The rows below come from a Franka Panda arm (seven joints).
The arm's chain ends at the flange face. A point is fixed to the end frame.
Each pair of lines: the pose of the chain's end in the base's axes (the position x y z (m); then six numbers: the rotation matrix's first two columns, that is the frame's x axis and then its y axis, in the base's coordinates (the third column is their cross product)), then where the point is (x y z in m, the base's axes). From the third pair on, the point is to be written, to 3 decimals.
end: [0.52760 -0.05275 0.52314 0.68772 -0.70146 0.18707 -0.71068 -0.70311 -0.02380]
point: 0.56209 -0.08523 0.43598
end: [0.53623 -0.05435 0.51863 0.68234 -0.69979 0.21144 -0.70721 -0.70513 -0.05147]
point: 0.57405 -0.08658 0.43276
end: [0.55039 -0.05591 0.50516 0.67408 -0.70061 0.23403 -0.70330 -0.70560 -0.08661]
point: 0.592 -0.087 0.421
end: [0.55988 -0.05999 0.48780 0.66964 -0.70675 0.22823 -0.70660 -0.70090 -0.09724]
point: 0.601 -0.091 0.403
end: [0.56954 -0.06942 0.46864 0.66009 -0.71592 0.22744 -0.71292 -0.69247 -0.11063]
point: 0.612 -0.100 0.384
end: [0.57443 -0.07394 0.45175 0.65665 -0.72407 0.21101 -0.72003 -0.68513 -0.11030]
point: 0.615 -0.104 0.366
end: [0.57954 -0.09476 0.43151 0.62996 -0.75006 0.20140 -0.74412 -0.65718 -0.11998]
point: 0.619 -0.125 0.346
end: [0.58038 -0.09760 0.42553 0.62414 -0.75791 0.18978 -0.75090 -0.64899 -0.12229]
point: 0.619 -0.127 0.339
